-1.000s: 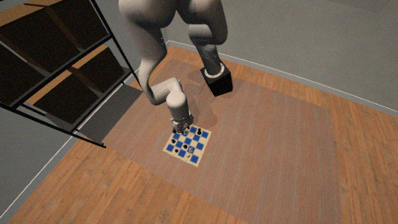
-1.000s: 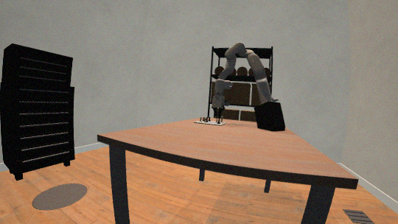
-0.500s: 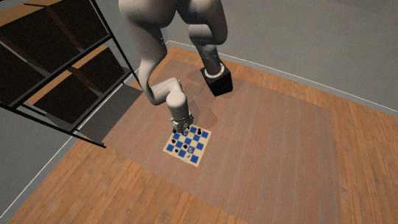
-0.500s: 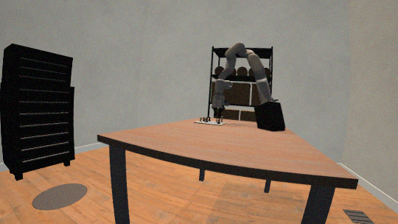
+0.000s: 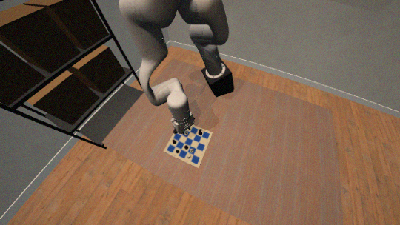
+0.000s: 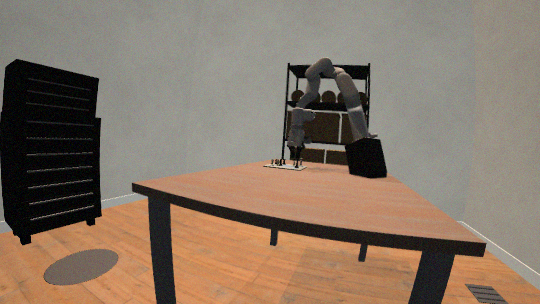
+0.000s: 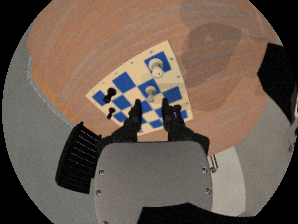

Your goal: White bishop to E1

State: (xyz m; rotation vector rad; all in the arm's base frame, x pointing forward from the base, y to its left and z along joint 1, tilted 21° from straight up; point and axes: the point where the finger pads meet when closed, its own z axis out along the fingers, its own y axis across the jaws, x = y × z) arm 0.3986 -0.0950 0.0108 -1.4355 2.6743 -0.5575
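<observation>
The pale chess piece is 130 mm ahead of my hand, 50 mm to the left of it and 50 mm below it. Also, from my hand: blue-and-cream chessboard 50 mm ahead, 30 mm to the left, 70 mm below.
</observation>
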